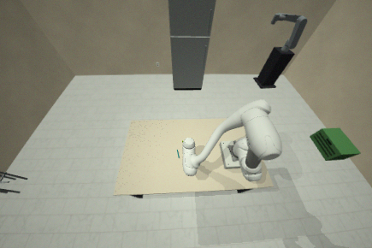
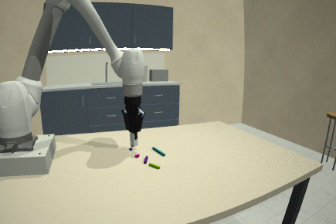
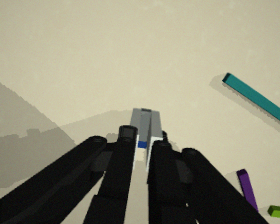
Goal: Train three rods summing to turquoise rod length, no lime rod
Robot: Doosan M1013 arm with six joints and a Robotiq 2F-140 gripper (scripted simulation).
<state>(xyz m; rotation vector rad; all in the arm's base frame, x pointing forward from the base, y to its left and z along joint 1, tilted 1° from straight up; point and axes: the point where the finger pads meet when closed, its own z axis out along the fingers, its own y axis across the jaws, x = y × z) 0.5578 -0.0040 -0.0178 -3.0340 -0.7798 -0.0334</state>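
Right now my hand is 3 cm above the grey rod. Also, from my hand: turquoise rod (9 cm to the right, 9 cm ahead, 4 cm below); then small blue rod (4 cm below, 2 cm behind, 1 cm to the right); then magenta rod (10 cm to the right, 4 cm below, 2 cm behind).
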